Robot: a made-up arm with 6 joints.
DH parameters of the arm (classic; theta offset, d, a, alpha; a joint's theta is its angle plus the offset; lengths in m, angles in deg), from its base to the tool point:
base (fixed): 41.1 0 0.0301 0
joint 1: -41.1 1.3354 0.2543 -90
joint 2: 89.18 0 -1.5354 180
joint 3: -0.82 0.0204 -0.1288 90
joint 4: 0 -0.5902 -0.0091 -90
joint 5: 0 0.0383 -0.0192 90
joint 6: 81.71 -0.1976 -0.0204 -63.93
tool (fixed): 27.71 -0.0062 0 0
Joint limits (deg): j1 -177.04..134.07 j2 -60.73..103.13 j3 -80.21..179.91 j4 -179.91..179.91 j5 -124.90..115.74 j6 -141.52..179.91
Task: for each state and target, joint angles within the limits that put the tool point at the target. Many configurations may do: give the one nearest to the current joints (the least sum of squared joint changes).
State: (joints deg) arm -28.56 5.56 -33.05 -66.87 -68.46 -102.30
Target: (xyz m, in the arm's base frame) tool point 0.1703 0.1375 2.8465
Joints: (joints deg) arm -13.11 -29.65 -17.84 -78.12 -79.57 -101.49
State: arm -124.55 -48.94 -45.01 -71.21 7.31 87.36
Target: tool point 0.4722 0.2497 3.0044
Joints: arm -157.14 -49.02 2.80 -72.37 -0.58 85.63
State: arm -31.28 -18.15 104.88 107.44 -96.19 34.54
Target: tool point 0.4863 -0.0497 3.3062
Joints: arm 12.92 17.59 111.60 115.23 -112.55 36.29
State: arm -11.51 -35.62 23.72 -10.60 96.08 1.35
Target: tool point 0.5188 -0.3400 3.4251
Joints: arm -27.49 -0.01 26.65 -14.58 87.47 2.26
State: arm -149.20 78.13 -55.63 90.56 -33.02 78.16
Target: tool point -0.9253 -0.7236 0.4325
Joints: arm -138.33 103.13 -42.97 94.24 -18.82 79.25
